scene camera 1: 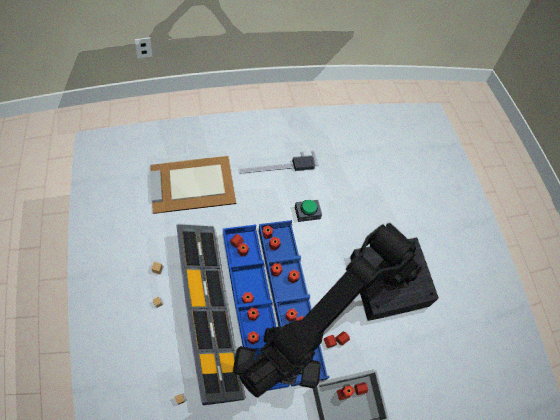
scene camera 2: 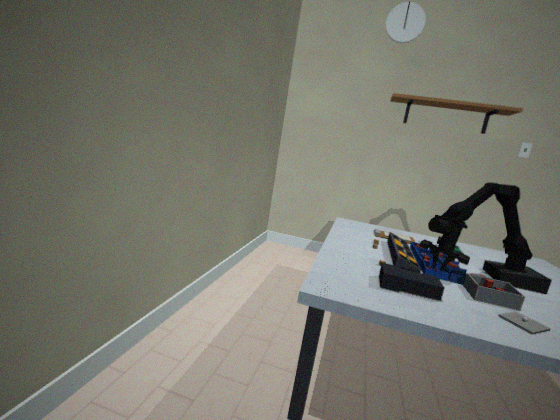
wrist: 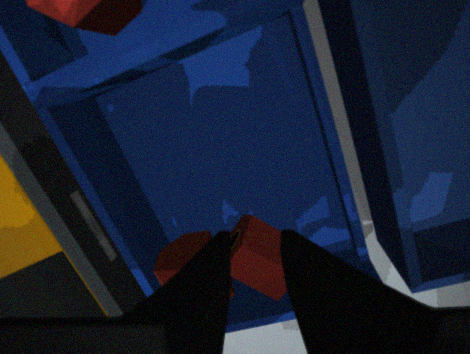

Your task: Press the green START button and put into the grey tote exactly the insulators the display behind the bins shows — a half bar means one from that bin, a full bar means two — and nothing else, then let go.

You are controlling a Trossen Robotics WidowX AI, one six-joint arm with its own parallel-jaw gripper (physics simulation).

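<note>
My gripper [wrist: 255, 241] is down in the near compartment of the left blue bin [scene camera 1: 248, 277] and is shut on a red insulator [wrist: 259, 268]. A second red insulator [wrist: 175, 254] lies just left of the fingers. From above, the wrist [scene camera 1: 270, 368] hides the fingers. The display [scene camera 1: 181, 250], left of the bins, shows a half yellow bar [scene camera 1: 196, 287] in its second row and a full yellow bar [scene camera 1: 217, 363] in its fourth. The green START button [scene camera 1: 309, 207] stands beyond the bins. The grey tote [scene camera 1: 318, 401] at the near right holds two red insulators [scene camera 1: 346, 392] [scene camera 1: 361, 388].
Two loose red insulators [scene camera 1: 330, 341] [scene camera 1: 342, 337] lie on the table right of the right blue bin [scene camera 1: 287, 287]. The arm's base [scene camera 1: 399, 287] stands to the right. A clipboard [scene camera 1: 192, 183] and a grey tool [scene camera 1: 303, 162] lie at the back. Small wooden blocks [scene camera 1: 157, 267] [scene camera 1: 180, 398] lie at the left.
</note>
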